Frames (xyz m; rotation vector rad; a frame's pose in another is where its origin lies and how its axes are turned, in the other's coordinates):
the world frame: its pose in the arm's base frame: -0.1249 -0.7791 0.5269 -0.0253 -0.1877 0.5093
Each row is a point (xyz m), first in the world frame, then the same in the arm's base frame.
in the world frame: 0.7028 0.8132 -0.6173
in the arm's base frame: 0.1988 0.2871 -0.0160
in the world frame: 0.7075 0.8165 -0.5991
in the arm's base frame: 0.1979 0.2918 0.0025
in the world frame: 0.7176 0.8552 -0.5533
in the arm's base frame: 0.1794 0.3295 0.0465
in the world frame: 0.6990 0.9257 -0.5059
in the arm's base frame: 0.1207 0.3810 0.0848
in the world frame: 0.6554 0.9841 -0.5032
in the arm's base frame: 0.0547 0.4107 0.0759
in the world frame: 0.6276 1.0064 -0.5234
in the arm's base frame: 0.0239 0.4170 0.0496
